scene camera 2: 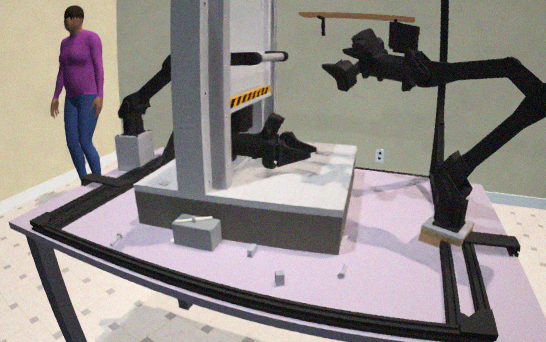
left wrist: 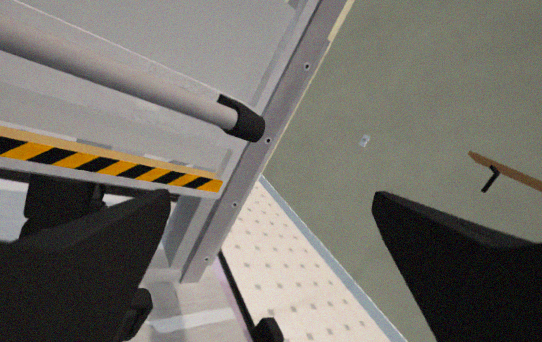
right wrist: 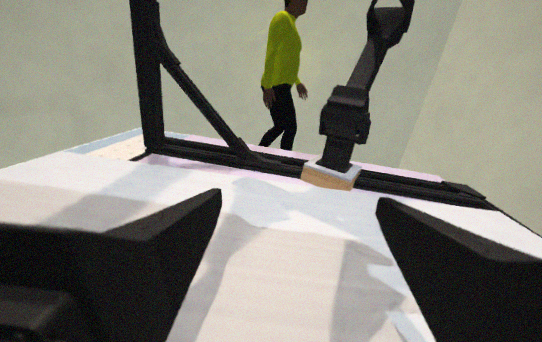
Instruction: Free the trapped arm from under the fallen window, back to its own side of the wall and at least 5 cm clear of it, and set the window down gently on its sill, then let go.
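Frame: origin at the left arm's base, x ahead, y left, z up, level; metres.
Seen in the pictures: left gripper, fingertip midpoint: (scene camera 2: 333, 58) (left wrist: 273, 200); right gripper, fingertip midpoint: (scene camera 2: 313, 152) (right wrist: 298, 200); left arm's base, link origin: (scene camera 2: 449, 223) (right wrist: 334, 164); right arm's base, link origin: (scene camera 2: 133, 133).
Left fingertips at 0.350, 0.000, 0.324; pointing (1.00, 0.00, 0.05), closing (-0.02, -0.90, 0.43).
Offsets run from my left fingertips to a thing's middle, as dx, dy, dz. "*": to the spot under its first point. Level surfaces: height alone.
The grey window (scene camera 2: 250, 76) (left wrist: 165, 30) hangs in its tall frame (scene camera 2: 190, 100) (left wrist: 250, 162), a yellow-black stripe {* +0.122, +0.161, -0.096} (scene camera 2: 250, 96) (left wrist: 125, 170) along its lower edge. Its bar handle {* +0.085, +0.120, -0.001} (scene camera 2: 273, 57) (left wrist: 150, 90) faces the left arm. The right arm passes through the opening below the window; I cannot tell whether they touch. My right gripper (scene camera 2: 307, 150) (right wrist: 298, 200) is open and empty, low over the white-topped base on the picture-right side of the frame. My left gripper (scene camera 2: 334, 57) (left wrist: 273, 200) is open and empty, right of the handle in scene camera 2 and apart from it.
The frame stands on the thick base (scene camera 2: 320, 187). In front of it on the table {dz -0.363} (scene camera 2: 200, 267) are a grey block (scene camera 2: 196, 234) and several small pieces. Black rails (scene camera 2: 240, 295) edge the table. A brown shelf (scene camera 2: 357, 16) is on the back wall. A person (right wrist: 285, 55) stands behind the table.
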